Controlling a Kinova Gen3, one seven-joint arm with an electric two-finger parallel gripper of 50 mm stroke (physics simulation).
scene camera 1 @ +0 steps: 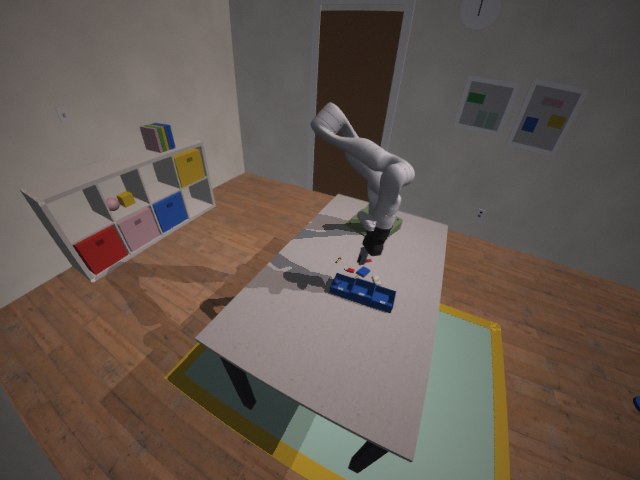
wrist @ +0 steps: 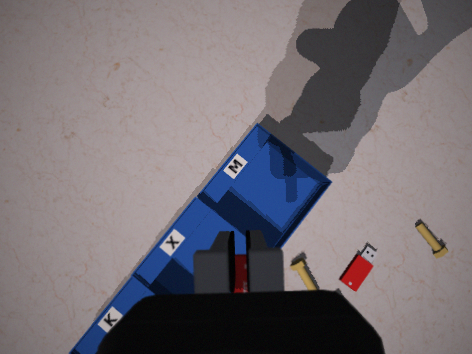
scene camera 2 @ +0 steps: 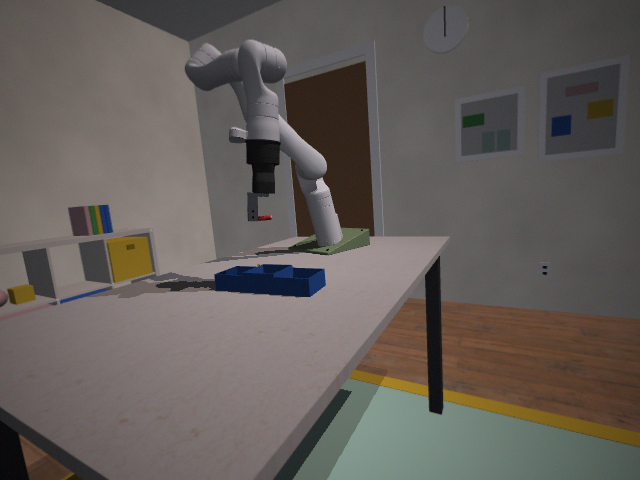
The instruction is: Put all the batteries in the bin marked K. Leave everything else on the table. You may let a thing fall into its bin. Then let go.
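Pixels of known places: gripper, fingertip midpoint: [scene camera 1: 360, 263] [wrist: 240, 251] [scene camera 2: 252, 220]; arm's base, link origin: [scene camera 2: 329, 241].
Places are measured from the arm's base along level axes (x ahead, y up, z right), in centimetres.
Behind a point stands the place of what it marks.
Observation:
My gripper [scene camera 1: 363, 257] {x 44.8, y 13.0, z -12.9 cm} [scene camera 2: 258, 217] {x 44.8, y 13.0, z -12.9 cm} [wrist: 240, 251] {x 44.8, y 13.0, z -12.9 cm} is shut on a red battery [scene camera 1: 368, 260] {x 42.5, y 13.8, z -14.9 cm} [scene camera 2: 264, 218] {x 42.8, y 13.3, z -14.8 cm} [wrist: 241, 272] {x 44.1, y 13.9, z -13.5 cm}, held sideways high above the table. The blue three-part tray [scene camera 1: 361, 299] {x 48.6, y -0.4, z -18.0 cm} [scene camera 2: 258, 285] {x 48.8, y -1.1, z -17.5 cm} stands below on the table. Its bin marked K [wrist: 131, 295] {x 46.3, y 0.6, z -22.8 cm} is at the lower left in the wrist view, partly hidden by the gripper body. The bins marked X and M follow it toward the upper right. In the wrist view the fingers show over the tray near the X and M bins. No other battery can be made out.
A red USB stick [scene camera 1: 349, 270] {x 36.3, y -2.2, z -5.2 cm} [wrist: 356, 272] {x 35.7, y -2.2, z -5.6 cm} and two brass screws [wrist: 431, 240] {x 33.6, y -2.0, z 2.1 cm} [wrist: 306, 275] {x 38.3, y -2.0, z -9.6 cm} lie beside the tray. A flat blue piece [scene camera 1: 363, 271] {x 33.1, y -1.9, z -10.5 cm} and a small whitish piece [scene camera 1: 376, 279] {x 33.3, y -2.4, z -17.2 cm} lie behind it. The arm stands on a green base [scene camera 2: 354, 238] {x -4.1, y 0.8, z -8.4 cm} at the table's far end.

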